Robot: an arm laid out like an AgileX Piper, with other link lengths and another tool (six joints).
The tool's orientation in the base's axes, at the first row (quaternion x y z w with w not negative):
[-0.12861, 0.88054, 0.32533, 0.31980]
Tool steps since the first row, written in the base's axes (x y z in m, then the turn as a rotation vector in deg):
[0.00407, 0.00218, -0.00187, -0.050, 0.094, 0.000]
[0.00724, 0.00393, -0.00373, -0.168, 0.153, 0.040]
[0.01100, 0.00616, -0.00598, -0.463, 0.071, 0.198]
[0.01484, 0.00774, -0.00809, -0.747, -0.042, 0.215]
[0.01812, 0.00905, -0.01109, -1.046, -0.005, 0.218]
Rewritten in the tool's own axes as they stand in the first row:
[-0.00193, -0.00104, 0.00447, 0.036, 0.093, 0.038]
[-0.00318, -0.00201, 0.00822, 0.099, 0.208, -0.004]
[-0.00463, -0.00306, 0.01280, 0.224, 0.352, -0.291]
[-0.00622, -0.00457, 0.01691, 0.431, 0.398, -0.511]
[-0.00681, -0.00648, 0.02109, 0.657, 0.558, -0.632]

